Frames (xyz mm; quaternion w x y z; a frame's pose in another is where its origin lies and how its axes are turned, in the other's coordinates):
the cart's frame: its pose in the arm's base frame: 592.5 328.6 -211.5 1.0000 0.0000 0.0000 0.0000
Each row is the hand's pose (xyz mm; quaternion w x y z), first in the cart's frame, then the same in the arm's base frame.
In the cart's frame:
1: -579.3 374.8 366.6 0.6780 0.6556 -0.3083 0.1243
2: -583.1 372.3 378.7 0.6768 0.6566 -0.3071 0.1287
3: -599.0 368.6 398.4 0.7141 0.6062 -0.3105 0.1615
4: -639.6 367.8 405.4 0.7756 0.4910 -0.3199 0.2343
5: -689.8 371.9 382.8 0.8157 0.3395 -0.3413 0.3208
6: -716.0 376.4 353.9 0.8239 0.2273 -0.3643 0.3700
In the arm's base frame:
1: 13.2 703.4 155.1 0.6780 0.6556 -0.3083 0.1243
2: 9.4 700.9 167.2 0.6768 0.6566 -0.3071 0.1287
3: -6.5 697.2 186.9 0.7141 0.6062 -0.3105 0.1615
4: -47.1 696.4 193.9 0.7757 0.4910 -0.3199 0.2343
5: -97.3 700.5 171.3 0.8157 0.3395 -0.3413 0.3208
6: -123.5 705.0 142.4 0.8239 0.2273 -0.3643 0.3700

